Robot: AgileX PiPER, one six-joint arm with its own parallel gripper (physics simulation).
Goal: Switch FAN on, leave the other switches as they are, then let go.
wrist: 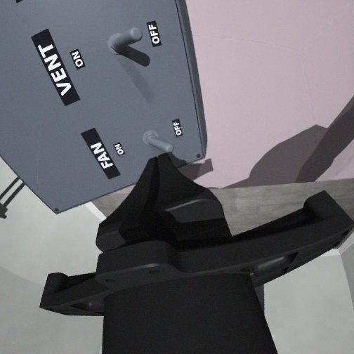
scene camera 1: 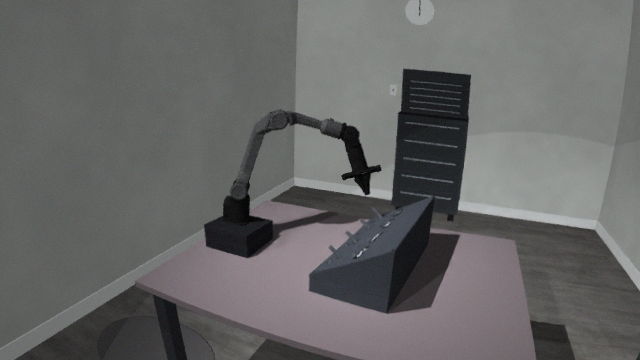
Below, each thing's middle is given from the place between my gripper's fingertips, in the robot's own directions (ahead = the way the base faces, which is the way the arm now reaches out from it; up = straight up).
Scene:
The sloped switch panel (scene camera 1: 370,272) lies 17 cm to the right of my hand, 11 cm below it and 9 cm ahead of it.

